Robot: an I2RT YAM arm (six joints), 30 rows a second.
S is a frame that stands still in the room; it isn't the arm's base.
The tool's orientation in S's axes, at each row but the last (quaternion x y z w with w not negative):
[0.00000, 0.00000, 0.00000, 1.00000]
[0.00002, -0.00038, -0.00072, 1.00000]
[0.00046, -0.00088, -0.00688, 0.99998]
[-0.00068, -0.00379, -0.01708, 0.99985]
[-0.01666, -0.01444, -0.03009, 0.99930]
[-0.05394, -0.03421, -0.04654, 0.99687]
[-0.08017, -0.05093, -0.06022, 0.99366]
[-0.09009, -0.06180, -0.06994, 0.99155]
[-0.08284, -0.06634, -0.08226, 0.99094]
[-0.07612, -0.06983, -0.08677, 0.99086]
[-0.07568, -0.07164, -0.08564, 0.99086]
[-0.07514, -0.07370, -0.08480, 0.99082]
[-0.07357, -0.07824, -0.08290, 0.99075]
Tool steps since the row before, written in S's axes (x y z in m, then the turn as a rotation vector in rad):
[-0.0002, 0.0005, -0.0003, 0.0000, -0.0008, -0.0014]
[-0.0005, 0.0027, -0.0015, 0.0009, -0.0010, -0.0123]
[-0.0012, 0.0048, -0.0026, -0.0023, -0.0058, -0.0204]
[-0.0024, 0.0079, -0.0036, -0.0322, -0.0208, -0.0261]
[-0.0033, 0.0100, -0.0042, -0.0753, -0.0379, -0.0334]
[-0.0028, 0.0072, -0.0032, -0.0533, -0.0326, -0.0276]
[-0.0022, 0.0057, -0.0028, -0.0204, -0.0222, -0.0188]
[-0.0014, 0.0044, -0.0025, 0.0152, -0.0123, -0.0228]
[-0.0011, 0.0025, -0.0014, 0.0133, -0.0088, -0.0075]
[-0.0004, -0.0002, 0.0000, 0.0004, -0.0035, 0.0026]
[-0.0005, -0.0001, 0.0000, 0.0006, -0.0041, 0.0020]
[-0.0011, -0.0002, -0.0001, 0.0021, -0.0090, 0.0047]
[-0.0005, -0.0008, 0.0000, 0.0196, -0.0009, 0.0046]
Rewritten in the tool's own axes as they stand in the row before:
[-0.0002, 0.0005, -0.0003, 0.0000, -0.0008, -0.0014]
[-0.0005, 0.0027, -0.0015, 0.0009, -0.0010, -0.0123]
[-0.0013, 0.0048, -0.0026, -0.0023, -0.0059, -0.0204]
[-0.0027, 0.0078, -0.0036, -0.0317, -0.0219, -0.0259]
[-0.0040, 0.0099, -0.0038, -0.0739, -0.0413, -0.0326]
[-0.0037, 0.0072, -0.0022, -0.0521, -0.0345, -0.0276]
[-0.0031, 0.0057, -0.0016, -0.0198, -0.0215, -0.0203]
[-0.0023, 0.0045, -0.0015, 0.0134, -0.0058, -0.0262]
[-0.0017, 0.0025, -0.0008, 0.0133, -0.0051, -0.0104]
[-0.0004, -0.0003, 0.0000, 0.0013, -0.0037, 0.0019]
[-0.0005, -0.0002, 0.0000, 0.0015, -0.0042, 0.0012]
[-0.0011, -0.0004, 0.0000, 0.0042, -0.0090, 0.0029]
[-0.0004, -0.0009, -0.0001, 0.0200, 0.0020, 0.0016]

